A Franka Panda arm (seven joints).
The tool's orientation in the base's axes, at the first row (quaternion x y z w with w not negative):
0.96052, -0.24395, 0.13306, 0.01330
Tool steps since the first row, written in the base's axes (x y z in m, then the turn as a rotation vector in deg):
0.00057, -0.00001, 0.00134, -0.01, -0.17, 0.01
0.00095, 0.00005, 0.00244, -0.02, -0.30, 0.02
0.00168, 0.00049, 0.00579, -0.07, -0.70, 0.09
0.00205, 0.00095, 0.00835, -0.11, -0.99, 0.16
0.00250, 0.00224, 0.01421, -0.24, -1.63, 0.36
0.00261, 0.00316, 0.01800, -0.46, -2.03, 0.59
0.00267, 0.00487, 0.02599, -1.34, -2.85, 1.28
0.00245, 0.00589, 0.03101, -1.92, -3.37, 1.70
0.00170, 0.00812, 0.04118, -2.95, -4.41, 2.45
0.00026, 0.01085, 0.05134, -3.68, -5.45, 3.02
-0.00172, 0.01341, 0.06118, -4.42, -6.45, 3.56
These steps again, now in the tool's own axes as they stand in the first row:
0.00084, -0.00031, -0.00115, 0.07, 0.15, 0.00
0.00142, -0.00059, -0.00212, 0.13, 0.27, 0.00
0.00271, -0.00145, -0.00521, 0.29, 0.65, -0.04
0.00348, -0.00213, -0.00763, 0.41, 0.92, -0.09
0.00480, -0.00371, -0.01328, 0.65, 1.53, -0.26
0.00546, -0.00472, -0.01699, 0.71, 1.98, -0.50
0.00680, -0.00657, -0.02484, 0.53, 3.09, -1.31
0.00746, -0.00756, -0.02982, 0.39, 3.81, -1.81
0.00845, -0.00957, -0.04002, 0.20, 5.18, -2.70
0.00863, -0.01170, -0.05042, 0.21, 6.42, -3.34
0.00834, -0.01341, -0.06063, 0.20, 7.63, -3.95

